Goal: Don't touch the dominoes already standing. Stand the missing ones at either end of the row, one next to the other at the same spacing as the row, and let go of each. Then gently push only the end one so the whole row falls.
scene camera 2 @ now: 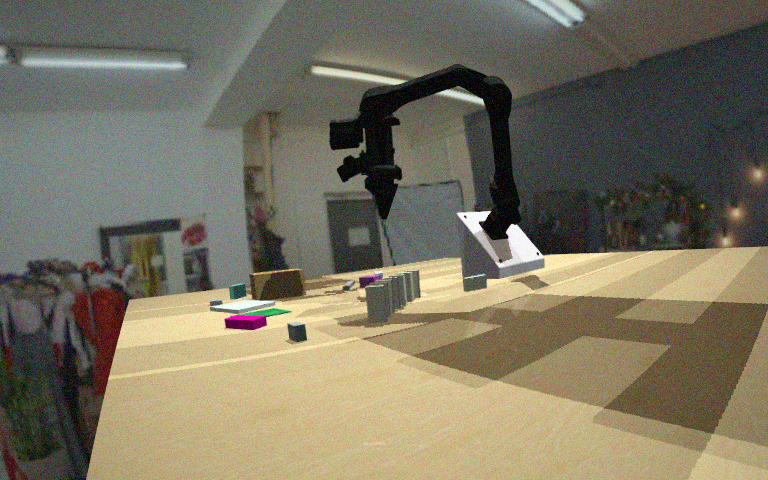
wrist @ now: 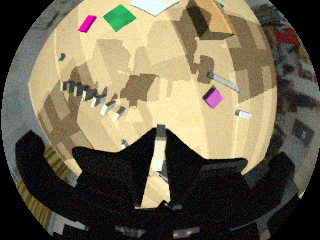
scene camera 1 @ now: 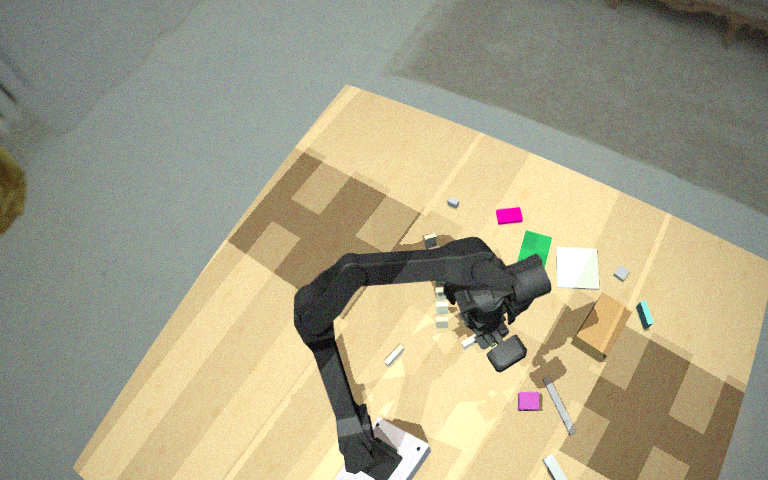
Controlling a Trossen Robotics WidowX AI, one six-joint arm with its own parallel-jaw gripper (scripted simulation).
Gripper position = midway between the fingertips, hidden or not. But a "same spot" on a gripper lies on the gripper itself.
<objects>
My gripper shows in scene camera 2, in the wrist view and in scene camera 1 point(483, 335). The same spot on my gripper: point(wrist: 215, 189) is point(scene camera 2: 371, 184).
</objects>
